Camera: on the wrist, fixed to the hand. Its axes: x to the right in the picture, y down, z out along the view.
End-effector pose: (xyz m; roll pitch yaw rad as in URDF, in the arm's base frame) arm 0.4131 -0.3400 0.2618 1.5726 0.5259 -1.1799
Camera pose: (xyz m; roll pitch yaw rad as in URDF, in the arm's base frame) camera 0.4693 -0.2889 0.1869 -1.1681 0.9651 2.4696
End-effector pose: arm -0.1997 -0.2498 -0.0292 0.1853 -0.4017 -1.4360
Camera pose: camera -0.2562 -0.3050 -0.1009 0.3733 -0.0825 -3.0611
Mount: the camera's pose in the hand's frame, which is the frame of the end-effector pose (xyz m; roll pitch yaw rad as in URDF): 0.0153 -0.0779 -0.0713 -0.0264 -0.2824 -1.5891
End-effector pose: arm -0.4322 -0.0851 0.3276 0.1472 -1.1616 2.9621
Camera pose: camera -0.5003 -0.0051 0.3090 1.1338 -0.0375 1.2602
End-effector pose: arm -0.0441 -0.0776 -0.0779 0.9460 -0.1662 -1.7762
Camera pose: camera -0.0387 -0.1119 -0.1788 0.1651 0.6564 3.0431
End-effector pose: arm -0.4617 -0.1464 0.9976 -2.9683 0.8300 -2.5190
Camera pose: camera -0.4827 -0.2408 1.0428 -2.3393 0.0606 -0.8557
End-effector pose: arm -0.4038 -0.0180 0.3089 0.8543 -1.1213 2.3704
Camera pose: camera -0.4786 0.0510 0.2768 1.1522 0.2537 1.3181
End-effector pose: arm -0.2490 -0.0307 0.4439 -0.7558 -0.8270 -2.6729
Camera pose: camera -0.3049 0.0593 0.4562 1.1075 -0.6069 1.1349
